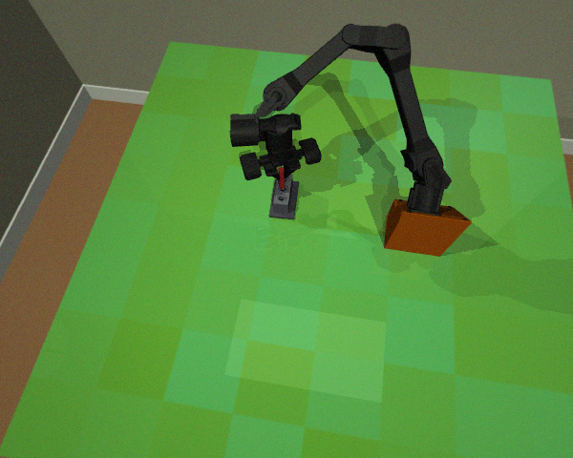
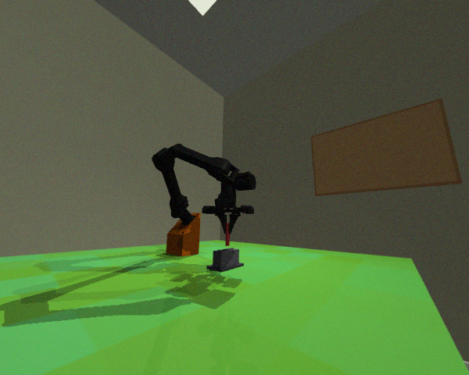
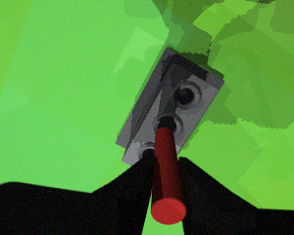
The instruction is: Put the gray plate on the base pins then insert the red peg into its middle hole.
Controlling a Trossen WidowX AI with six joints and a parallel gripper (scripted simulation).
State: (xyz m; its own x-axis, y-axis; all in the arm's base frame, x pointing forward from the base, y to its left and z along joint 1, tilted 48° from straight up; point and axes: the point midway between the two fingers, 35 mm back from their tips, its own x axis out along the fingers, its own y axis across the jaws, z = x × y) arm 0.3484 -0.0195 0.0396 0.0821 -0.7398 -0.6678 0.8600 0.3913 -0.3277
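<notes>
Right now the red peg is right at my gripper tip. The rest, counted from my gripper tip: gray plate: 70 mm below.
</notes>
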